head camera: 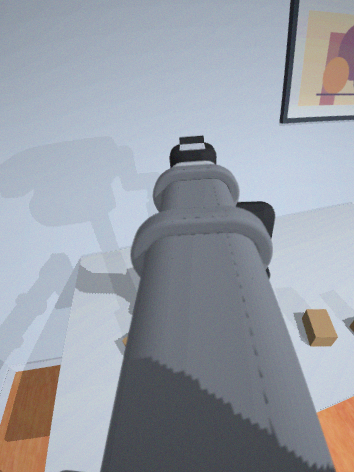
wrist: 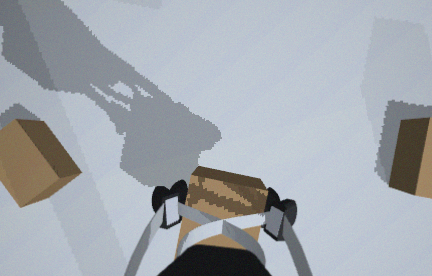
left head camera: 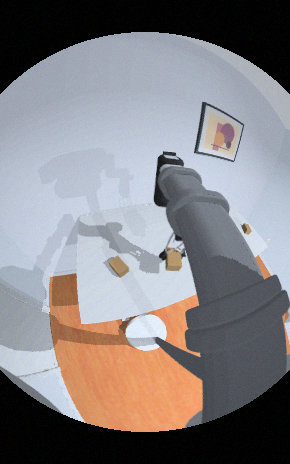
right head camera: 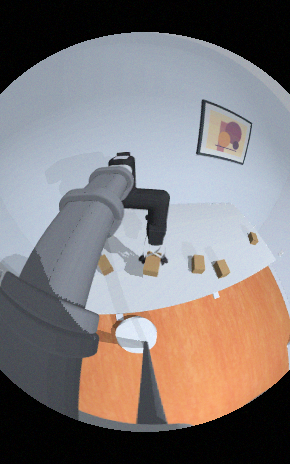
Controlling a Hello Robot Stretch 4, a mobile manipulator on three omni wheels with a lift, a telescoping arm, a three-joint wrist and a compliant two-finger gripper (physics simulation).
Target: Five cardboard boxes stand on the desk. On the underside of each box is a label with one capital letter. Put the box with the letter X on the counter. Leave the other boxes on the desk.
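Places are measured from the robot's base along level axes (x down, y left, z ahead), in centimetres.
Pixels of known places: gripper, fingertip midpoint: (wrist: 223, 199) (left head camera: 171, 257) (right head camera: 152, 262); robot's base, origin of the base link: (left head camera: 145, 331) (right head camera: 136, 333).
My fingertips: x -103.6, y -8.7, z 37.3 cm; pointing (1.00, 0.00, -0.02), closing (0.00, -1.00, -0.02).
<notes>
For each thing: its top centre in the pictures, then the offset to it from my fingertips. Level surfaces: height alone.
- brown cardboard box, middle of its top: (wrist: 217, 239) (right head camera: 152, 260) (left head camera: 174, 255) dx -4.9, dy +0.3, dz -1.9 cm
- white desk, its level: dx +11.3 cm
- second box, middle of its top: (wrist: 17, 163) (head camera: 139, 345) (left head camera: 117, 264) (right head camera: 102, 262) dx +6.3, dy +25.1, dz +0.8 cm
- third box, middle of its top: (head camera: 321, 322) (right head camera: 199, 261) dx +6.3, dy -25.0, dz +5.0 cm
- fourth box, middle of its top: (right head camera: 223, 266) dx +6.3, dy -39.7, dz +1.8 cm
- fifth box, middle of its top: (right head camera: 254, 235) (left head camera: 247, 226) dx +6.3, dy -81.5, dz +27.0 cm
- orange floor, its level: dx +106.3 cm
My gripper (left head camera: 173, 255) (right head camera: 153, 259) (wrist: 223, 199) is shut on a brown cardboard box (left head camera: 173, 263) (right head camera: 151, 267) (wrist: 227, 195), with one finger pad on each side. The box is upright, a little above the white desk (head camera: 75, 400) (left head camera: 100, 300) (right head camera: 190, 225) (wrist: 300, 75); its underside and label are hidden. A second box (head camera: 125, 341) (left head camera: 119, 266) (right head camera: 105, 265) (wrist: 30, 165) stands to the left. A third box (head camera: 322, 327) (right head camera: 198, 264) (wrist: 420, 155) stands to the right, a fourth box (right head camera: 221, 269) beside it, and a fifth box (left head camera: 246, 229) (right head camera: 253, 238) near the far right end. No letters show.
The grey arm (head camera: 200, 300) (left head camera: 210, 235) (right head camera: 70, 250) covers part of the desk in the head views. A white round object (left head camera: 146, 332) (right head camera: 136, 335) is in front of the desk, over the orange floor (left head camera: 125, 380) (right head camera: 215, 360). A framed picture (head camera: 325, 65) (left head camera: 220, 132) (right head camera: 225, 132) hangs on the wall. I cannot make out the counter.
</notes>
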